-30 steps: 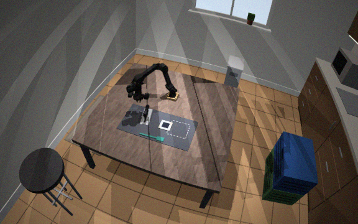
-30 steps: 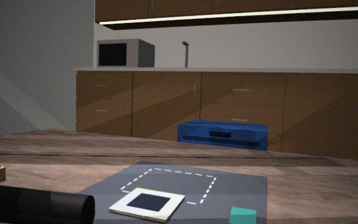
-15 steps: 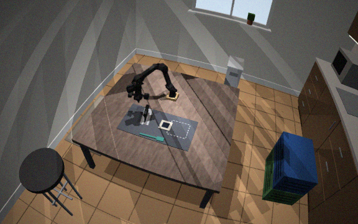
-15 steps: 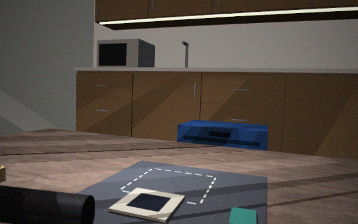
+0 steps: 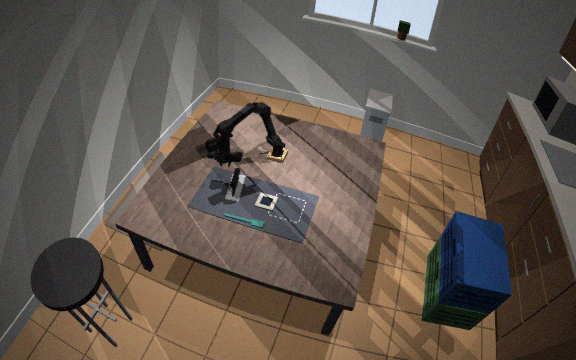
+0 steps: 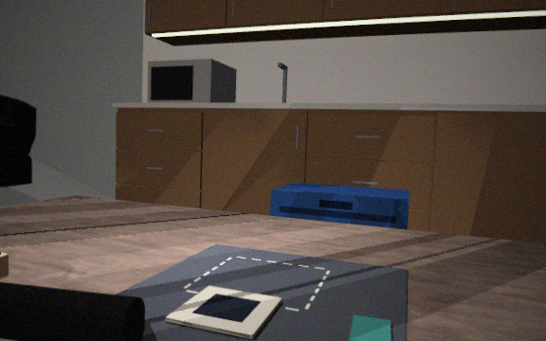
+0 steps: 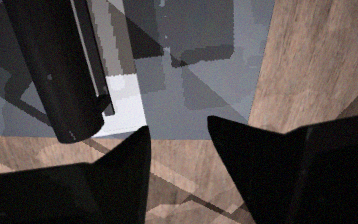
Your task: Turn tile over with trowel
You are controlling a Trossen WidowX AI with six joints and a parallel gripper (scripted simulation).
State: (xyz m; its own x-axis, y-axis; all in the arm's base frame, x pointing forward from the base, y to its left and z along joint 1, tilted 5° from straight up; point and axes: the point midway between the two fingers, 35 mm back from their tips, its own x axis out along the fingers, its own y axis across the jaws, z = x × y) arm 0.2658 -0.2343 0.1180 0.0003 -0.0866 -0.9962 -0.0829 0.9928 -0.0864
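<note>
The trowel is 30 mm ahead of my gripper tip, 70 mm to the left of it and 50 mm below it. Round my gripper tip: tile: 120 mm ahead, 270 mm to the left, 80 mm below; grey mat: 130 mm ahead, 200 mm to the left, 110 mm below; teal tool: 270 mm ahead, 210 mm to the left, 80 mm below.
</note>
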